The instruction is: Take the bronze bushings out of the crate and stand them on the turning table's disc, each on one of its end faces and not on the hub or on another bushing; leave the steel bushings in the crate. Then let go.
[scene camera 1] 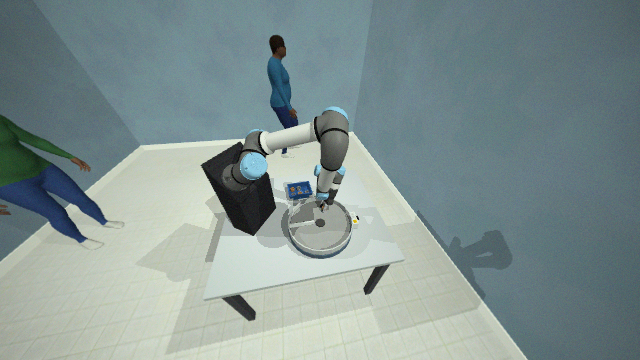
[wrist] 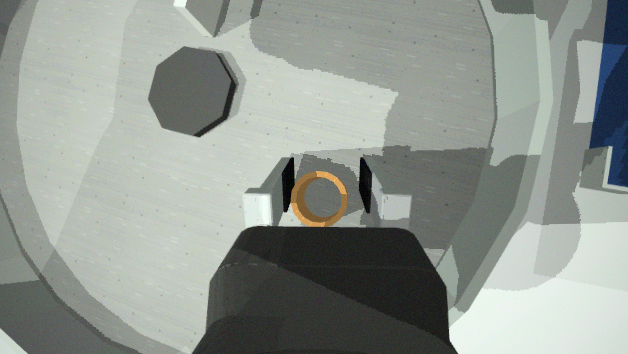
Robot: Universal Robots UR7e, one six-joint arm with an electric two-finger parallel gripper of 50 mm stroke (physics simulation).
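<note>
A bronze bushing stands upright on the turning table's disc, its open end facing up in the wrist view. My gripper is open around it, with a gap to the right finger; the left finger is very near the bushing or touching it. The dark hub stands apart from the bushing. The blue crate is behind the turning table and holds several bushings, too small to tell bronze from steel surely.
A raised wall surrounds the disc. A pale bar reaches over the disc towards the hub. A small box with a yellow button stands right of the turning table. Two people stand away from the table.
</note>
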